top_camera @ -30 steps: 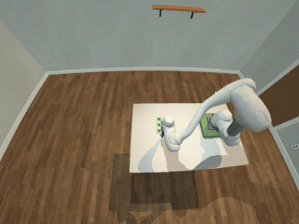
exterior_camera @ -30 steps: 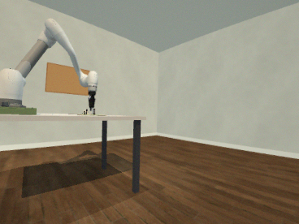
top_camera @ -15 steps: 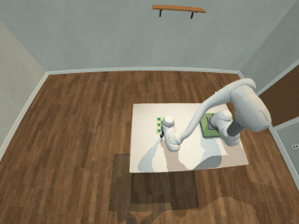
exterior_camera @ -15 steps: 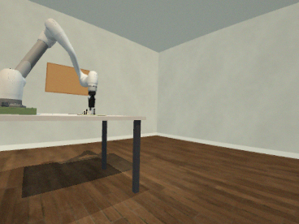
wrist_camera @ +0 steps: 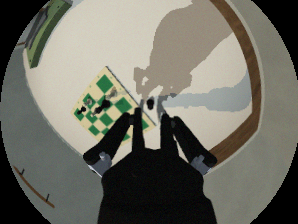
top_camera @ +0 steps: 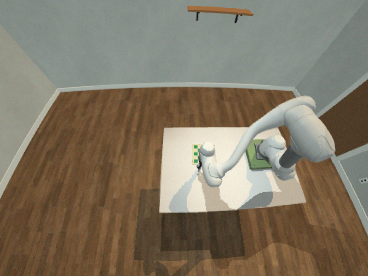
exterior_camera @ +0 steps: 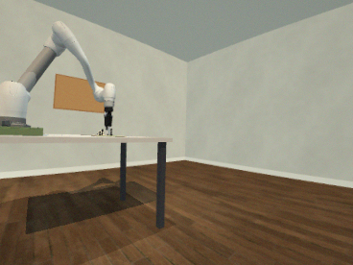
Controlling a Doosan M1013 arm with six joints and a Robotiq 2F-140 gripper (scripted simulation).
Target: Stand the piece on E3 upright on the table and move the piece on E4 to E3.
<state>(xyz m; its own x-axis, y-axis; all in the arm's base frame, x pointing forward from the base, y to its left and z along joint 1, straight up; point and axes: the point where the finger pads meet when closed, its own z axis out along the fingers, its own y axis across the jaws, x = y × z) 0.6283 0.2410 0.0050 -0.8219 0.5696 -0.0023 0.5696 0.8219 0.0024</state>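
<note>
Right now my hand is 30 mm above the dark piece. From my hand the other things lie so: green-and-white chessboard (20 mm behind, 140 mm to the right, 50 mm below); pale piece (70 mm behind, 70 mm to the right, 20 mm below).
</note>
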